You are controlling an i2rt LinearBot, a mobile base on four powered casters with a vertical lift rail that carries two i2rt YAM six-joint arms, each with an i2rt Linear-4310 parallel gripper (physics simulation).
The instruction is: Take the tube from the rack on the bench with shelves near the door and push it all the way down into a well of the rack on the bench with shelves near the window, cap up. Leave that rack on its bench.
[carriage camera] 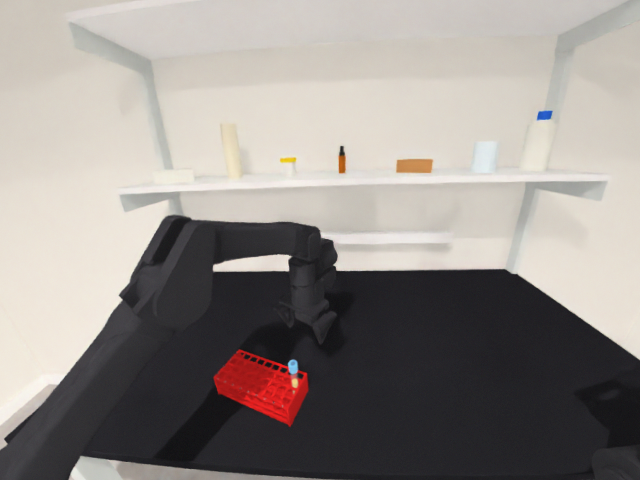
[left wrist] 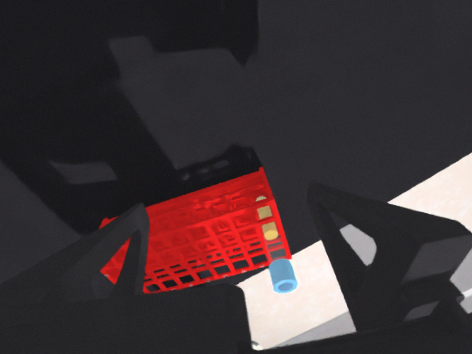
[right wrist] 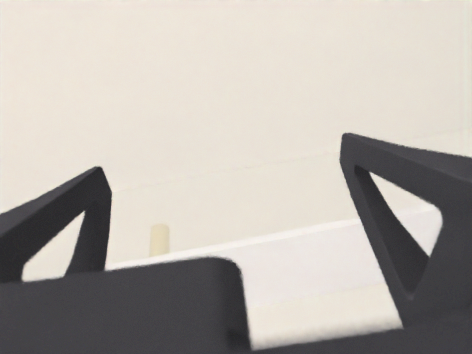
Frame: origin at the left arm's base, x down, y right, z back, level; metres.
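Where they show: left gripper, between the fingertips: (carriage camera: 305, 334) (left wrist: 227, 200); right gripper, between the fingertips: (right wrist: 224, 163).
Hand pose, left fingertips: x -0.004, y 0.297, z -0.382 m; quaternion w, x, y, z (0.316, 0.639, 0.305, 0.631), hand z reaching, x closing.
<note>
After its pixels a point has its place.
A tube with a blue cap (carriage camera: 293, 366) @(x -0.011, y 0.275, z -0.284 m) (left wrist: 283, 275) @(x -0.007, y 0.278, z -0.300 m) and a yellow lower part stands cap up in a well at the right end of the red rack (carriage camera: 299, 400) @(x 0.085, y 0.281, z -0.277 m) (left wrist: 192, 206) @(x 0.079, y 0.225, z -0.351 m). The rack stands on the black bench (carriage camera: 439, 361) @(x 0.108, y 0.648, z -0.374 m) (left wrist: 350, 100) @(x 0.108, y 0.408, z -0.314 m), towards its front left. My left gripper (carriage camera: 305, 331) @(x -0.004, y 0.297, z -0.382 m) (left wrist: 227, 200) @(x -0.004, y 0.297, z -0.382 m) points down, open and empty, above the bench and behind the rack in the carriage view. The tube is not between its fingers. My right gripper (right wrist: 224, 163) @(x -0.447, y 0.661, z -0.030 m) is open and empty, facing the wall and shelf. The other rack does not show.
A white shelf (carriage camera: 361, 178) @(x -0.349, y 0.470, z -0.602 m) (right wrist: 310, 260) @(x -0.787, y 0.862, z -0.681 m) above the bench carries a beige cylinder (carriage camera: 231, 150) @(x -0.442, y 0.061, z -0.777 m) (right wrist: 160, 240) @(x -0.926, y 0.488, z -0.704 m), a yellow-lidded jar (carriage camera: 288, 166) @(x -0.384, y 0.256, z -0.713 m), a brown bottle (carriage camera: 342, 162) @(x -0.386, y 0.439, z -0.787 m), an orange box (carriage camera: 414, 165) @(x -0.372, y 0.665, z -0.708 m), a pale blue container (carriage camera: 484, 156) @(x -0.397, y 0.859, z -0.651 m) and a blue-capped bottle (carriage camera: 537, 144) @(x -0.430, y 1.035, z -0.660 m).
</note>
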